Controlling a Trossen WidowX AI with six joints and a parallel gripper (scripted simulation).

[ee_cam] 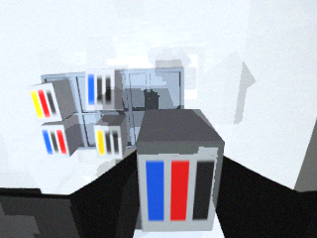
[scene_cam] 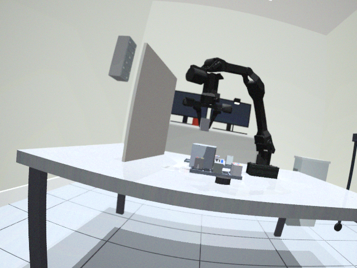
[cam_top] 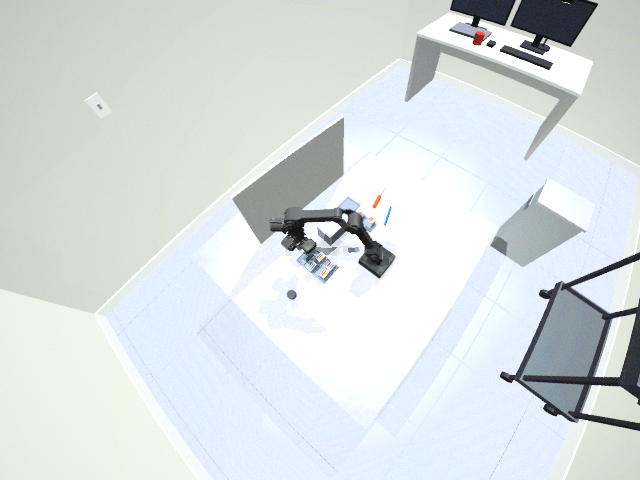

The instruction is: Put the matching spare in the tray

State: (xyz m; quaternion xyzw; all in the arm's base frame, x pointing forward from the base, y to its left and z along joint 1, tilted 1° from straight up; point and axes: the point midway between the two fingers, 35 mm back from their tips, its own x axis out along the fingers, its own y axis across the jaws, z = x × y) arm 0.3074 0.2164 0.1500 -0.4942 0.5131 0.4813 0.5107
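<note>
My gripper tip is now 2 cm past the grey mounted unit, 22 cm to the left of it and 12 cm above it. Also, from my gripper tip: beige panel: 23 cm ahead, 25 cm to the right, 6 cm above; then dark round puck: 9 cm behind, 20 cm to the left, 16 cm below.
</note>
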